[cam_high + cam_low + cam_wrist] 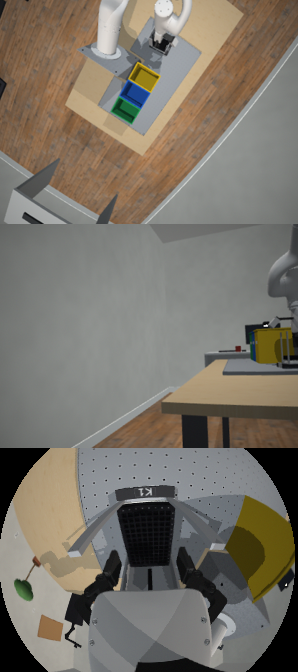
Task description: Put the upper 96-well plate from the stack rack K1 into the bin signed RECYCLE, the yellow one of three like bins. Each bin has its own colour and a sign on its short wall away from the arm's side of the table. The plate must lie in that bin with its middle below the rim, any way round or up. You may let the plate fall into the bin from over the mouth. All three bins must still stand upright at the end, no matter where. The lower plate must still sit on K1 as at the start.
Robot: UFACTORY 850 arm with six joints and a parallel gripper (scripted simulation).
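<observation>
Now: hand 5 cm above the black 96-well plate. From my hand the other things lie so: yellow bin: 28 cm to the right, 9 cm ahead; green bin: 54 cm to the right, 13 cm ahead; blue bin: 41 cm to the right, 11 cm ahead.
</observation>
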